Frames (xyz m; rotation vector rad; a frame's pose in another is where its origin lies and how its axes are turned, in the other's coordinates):
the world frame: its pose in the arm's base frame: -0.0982 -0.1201 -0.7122 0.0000 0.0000 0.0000
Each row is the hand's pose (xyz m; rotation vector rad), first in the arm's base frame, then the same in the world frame.
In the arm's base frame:
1: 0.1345 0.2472 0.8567 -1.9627 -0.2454 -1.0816
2: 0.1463 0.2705 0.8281 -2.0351 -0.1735 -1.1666
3: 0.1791 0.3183 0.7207 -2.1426 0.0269 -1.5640
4: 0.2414 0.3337 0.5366 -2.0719 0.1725 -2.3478
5: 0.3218 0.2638 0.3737 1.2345 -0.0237 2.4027
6: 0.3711 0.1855 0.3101 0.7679 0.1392 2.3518
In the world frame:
1: 0.2327 0.3673 1.5689 -1.9627 -0.2454 -1.0816
2: 0.2445 0.3906 1.5403 -2.0351 -0.1735 -1.1666
3: 0.2773 0.4384 1.4329 -2.1426 0.0269 -1.5640
4: 0.3396 0.4538 1.2488 -2.0719 0.1725 -2.3478
5: 0.4200 0.3839 1.0859 1.2345 -0.0237 2.4027
6: 0.4693 0.3056 1.0223 0.7679 0.1392 2.3518

